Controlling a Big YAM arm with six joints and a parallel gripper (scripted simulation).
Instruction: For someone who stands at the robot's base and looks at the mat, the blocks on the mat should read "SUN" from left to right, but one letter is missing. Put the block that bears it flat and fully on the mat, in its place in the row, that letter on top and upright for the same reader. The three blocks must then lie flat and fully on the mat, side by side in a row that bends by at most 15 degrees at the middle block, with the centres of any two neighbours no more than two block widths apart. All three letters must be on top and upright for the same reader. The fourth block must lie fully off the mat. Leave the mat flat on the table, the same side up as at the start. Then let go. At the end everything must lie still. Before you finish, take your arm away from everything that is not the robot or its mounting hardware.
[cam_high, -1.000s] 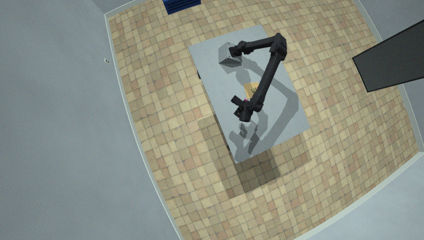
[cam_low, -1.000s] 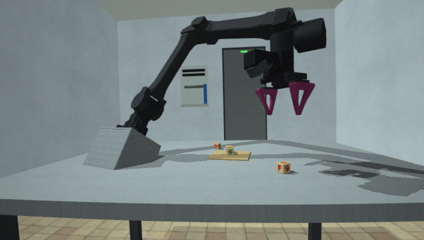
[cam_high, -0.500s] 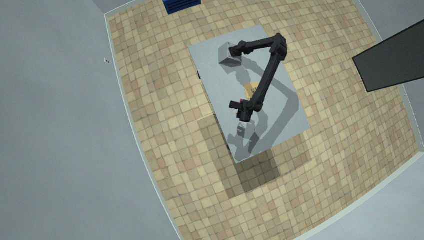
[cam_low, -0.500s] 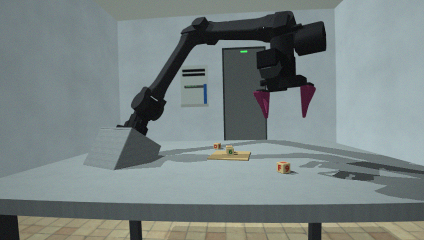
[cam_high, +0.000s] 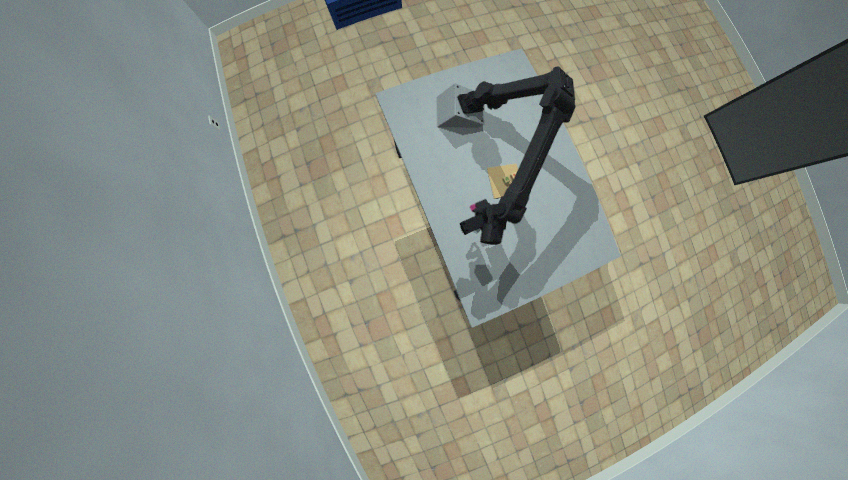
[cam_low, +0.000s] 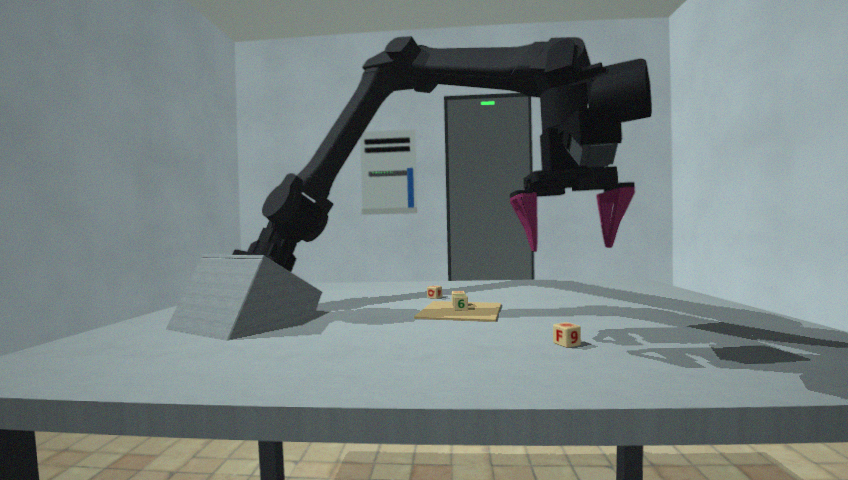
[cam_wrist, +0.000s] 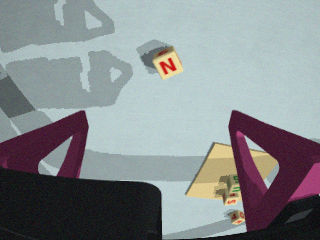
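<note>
The wooden block lies 1 cm behind my hand and 12 cm below it. The rest, counted from my hand: mat (15 cm behind, 20 cm to the left, 13 cm below).
</note>
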